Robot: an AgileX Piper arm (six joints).
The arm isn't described. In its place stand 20 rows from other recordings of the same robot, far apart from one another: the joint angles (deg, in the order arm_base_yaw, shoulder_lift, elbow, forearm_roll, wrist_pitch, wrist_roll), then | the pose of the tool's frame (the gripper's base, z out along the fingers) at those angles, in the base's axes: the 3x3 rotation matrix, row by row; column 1 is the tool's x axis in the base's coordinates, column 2 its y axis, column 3 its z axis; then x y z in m.
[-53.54 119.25 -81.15 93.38 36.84 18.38] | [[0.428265 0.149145 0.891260], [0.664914 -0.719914 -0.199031], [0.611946 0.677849 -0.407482]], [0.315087 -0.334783 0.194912]
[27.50 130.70 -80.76 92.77 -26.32 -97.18] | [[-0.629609 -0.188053 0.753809], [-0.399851 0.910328 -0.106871], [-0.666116 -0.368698 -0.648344]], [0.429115 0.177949 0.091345]
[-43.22 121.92 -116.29 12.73 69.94 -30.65] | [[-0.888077 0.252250 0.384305], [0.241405 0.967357 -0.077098], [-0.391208 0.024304 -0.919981]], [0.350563 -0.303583 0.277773]
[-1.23 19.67 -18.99 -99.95 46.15 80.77] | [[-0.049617 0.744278 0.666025], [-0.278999 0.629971 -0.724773], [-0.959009 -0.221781 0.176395]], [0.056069 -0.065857 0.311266]
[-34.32 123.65 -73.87 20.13 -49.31 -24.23] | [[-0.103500 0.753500 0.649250], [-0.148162 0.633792 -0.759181], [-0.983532 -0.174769 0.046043]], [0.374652 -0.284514 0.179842]
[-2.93 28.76 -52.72 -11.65 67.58 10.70] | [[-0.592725 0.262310 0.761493], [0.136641 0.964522 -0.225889], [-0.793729 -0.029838 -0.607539]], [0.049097 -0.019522 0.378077]
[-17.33 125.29 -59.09 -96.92 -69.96 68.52] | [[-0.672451 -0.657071 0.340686], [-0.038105 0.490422 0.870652], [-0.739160 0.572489 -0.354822]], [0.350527 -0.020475 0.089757]
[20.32 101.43 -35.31 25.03 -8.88 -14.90] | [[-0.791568 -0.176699 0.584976], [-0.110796 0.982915 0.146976], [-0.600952 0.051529 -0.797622]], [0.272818 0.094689 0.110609]
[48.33 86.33 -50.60 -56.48 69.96 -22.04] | [[-0.098331 -0.790428 0.604612], [-0.820479 -0.279423 -0.498736], [0.563157 -0.545112 -0.621053]], [0.219387 0.139291 0.241530]
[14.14 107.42 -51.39 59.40 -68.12 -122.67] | [[-0.627571 0.006812 0.778530], [-0.778557 -0.003193 -0.627565], [-0.001789 -0.999972 0.007307]], [0.358043 0.015243 0.200417]
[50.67 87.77 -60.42 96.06 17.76 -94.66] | [[-0.248223 -0.910266 0.331362], [-0.258321 0.391880 0.883006], [-0.933625 0.133585 -0.332414]], [0.199924 0.287551 0.301407]
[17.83 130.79 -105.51 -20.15 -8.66 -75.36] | [[0.371037 -0.166752 0.913523], [-0.925216 -0.150507 0.348313], [0.079410 -0.974444 -0.210126]], [0.517751 0.171489 0.226154]
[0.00 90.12 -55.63 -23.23 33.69 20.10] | [[-0.873647 0.112931 0.473273], [0.007607 0.975743 -0.218786], [-0.486501 -0.187542 -0.853314]], [0.311354 -0.019910 0.223353]
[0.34 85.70 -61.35 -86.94 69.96 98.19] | [[-0.201017 0.928488 0.312254], [0.100393 0.336609 -0.936278], [-0.974430 -0.156860 -0.160878]], [0.289610 -0.083651 0.330506]
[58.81 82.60 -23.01 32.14 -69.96 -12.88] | [[0.114774 -0.486458 0.866133], [0.168280 0.868814 0.465665], [-0.979035 0.092306 0.181578]], [0.164329 0.183627 0.232907]
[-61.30 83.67 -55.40 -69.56 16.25 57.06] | [[-0.422929 0.889107 0.174983], [0.364177 0.343594 -0.865631], [-0.829763 -0.302376 -0.469109]], [0.134192 -0.294794 0.286367]
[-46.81 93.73 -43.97 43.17 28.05 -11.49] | [[-0.268136 0.824595 0.498142], [0.937898 0.341579 -0.060586], [-0.220114 0.450961 -0.864976]], [0.216726 -0.188095 0.162614]
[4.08 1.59 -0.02 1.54 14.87 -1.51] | [[-0.197783 -0.077965 0.977140], [-0.014485 0.996956 0.076614], [-0.980139 0.000999 -0.198311]], [0.056768 0.004678 0.188322]
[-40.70 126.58 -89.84 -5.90 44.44 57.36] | [[0.089607 0.986703 0.135598], [0.975550 -0.059520 -0.211565], [-0.200681 0.151240 -0.967912]], [0.333874 -0.295816 0.125454]
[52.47 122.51 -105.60 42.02 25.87 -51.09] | [[-0.123229 -0.956637 0.263932], [-0.488364 0.289984 0.823049], [-0.863896 -0.027471 -0.502921]], [0.288540 0.419256 0.264375]
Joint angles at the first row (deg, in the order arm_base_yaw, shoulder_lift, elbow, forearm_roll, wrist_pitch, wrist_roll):
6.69, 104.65, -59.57, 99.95, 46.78, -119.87
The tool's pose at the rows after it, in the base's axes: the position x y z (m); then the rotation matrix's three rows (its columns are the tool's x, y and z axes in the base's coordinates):
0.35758 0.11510 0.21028; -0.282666 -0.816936 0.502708; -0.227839 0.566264 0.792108; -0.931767 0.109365 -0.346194
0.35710 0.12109 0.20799; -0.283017 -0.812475 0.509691; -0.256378 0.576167 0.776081; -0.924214 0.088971 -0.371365
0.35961 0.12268 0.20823; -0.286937 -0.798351 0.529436; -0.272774 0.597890 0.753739; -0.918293 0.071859 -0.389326
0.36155 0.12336 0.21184; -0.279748 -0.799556 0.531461; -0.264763 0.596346 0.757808; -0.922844 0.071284 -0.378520
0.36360 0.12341 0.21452; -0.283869 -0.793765 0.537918; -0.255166 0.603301 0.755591; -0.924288 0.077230 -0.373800
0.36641 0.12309 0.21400; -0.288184 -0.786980 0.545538; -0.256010 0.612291 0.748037; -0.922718 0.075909 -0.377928
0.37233 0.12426 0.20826; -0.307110 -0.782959 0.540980; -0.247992 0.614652 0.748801; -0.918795 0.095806 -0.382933
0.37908 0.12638 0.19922; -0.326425 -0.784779 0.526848; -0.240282 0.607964 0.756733; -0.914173 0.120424 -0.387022
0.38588 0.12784 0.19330; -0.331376 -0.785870 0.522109; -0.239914 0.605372 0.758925; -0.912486 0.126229 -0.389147
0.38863 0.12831 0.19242; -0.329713 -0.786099 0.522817; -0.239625 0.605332 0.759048; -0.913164 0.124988 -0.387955
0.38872 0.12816 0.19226; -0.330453 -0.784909 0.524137; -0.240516 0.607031 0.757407; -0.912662 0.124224 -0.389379
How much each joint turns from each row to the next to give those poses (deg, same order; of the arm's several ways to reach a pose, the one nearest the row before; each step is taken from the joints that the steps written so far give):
1.16, 0.00, 0.00, 0.00, -0.15, 0.00
1.38, 0.00, 0.00, 0.00, -2.62, -0.38
0.62, 0.00, -0.52, 0.00, -2.56, 0.24
0.00, 0.00, -0.72, 0.00, 0.28, 0.40
0.00, 0.00, -0.61, 0.00, -0.25, 0.91
0.00, 0.39, -0.55, 0.00, -0.68, 0.28
0.00, 1.68, -1.16, 0.00, 0.12, 0.82
0.00, 2.36, -1.38, 0.00, 0.79, 0.52
0.00, 1.89, -1.50, 0.00, 0.23, 0.00
0.00, 0.56, -0.67, 0.00, 0.01, 0.00
0.00, 0.00, 0.01, 0.00, -0.15, 0.00

